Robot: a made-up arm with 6 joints.
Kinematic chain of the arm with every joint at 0, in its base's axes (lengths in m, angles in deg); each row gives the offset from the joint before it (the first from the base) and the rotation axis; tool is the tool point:
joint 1: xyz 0 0 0.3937 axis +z
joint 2: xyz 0.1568 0 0 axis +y
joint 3: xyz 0 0 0.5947 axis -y
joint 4: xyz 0 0 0.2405 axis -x
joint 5: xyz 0.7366 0 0 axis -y
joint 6: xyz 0.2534 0 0 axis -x
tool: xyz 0 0 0
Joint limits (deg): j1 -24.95..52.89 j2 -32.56..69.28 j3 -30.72..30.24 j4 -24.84..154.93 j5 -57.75..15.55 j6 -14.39..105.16
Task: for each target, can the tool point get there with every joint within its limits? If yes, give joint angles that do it. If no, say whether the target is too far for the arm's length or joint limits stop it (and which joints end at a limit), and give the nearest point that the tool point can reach.
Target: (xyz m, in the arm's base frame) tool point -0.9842 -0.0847 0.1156
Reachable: no: joint limits stop it (at a limit: joint 1, joint 2, joint 3, joint 4, joint 5) | nearest point 0.2944 0.5384 -0.2625 | short by 1.472 m
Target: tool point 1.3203 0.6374 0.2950
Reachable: yes | joints 25.89 46.92 4.94 5.76 -6.98 89.69
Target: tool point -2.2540 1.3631 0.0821
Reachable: no: too far | nearest point 0.2944 0.5384 -0.2625 | short by 2.701 m
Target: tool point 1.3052 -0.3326 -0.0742
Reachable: yes | joints -12.05 60.34 -2.72 104.40 -12.42 17.23
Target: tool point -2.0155 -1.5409 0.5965
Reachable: no: too far | nearest point -0.1080 -0.1799 1.8026 | short by 2.635 m
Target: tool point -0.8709 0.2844 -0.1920
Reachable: no: joint limits stop it (at a limit: joint 1, joint 2, joint 3, joint 4, joint 5) | nearest point 0.2944 0.5384 -0.2625 | short by 1.195 m
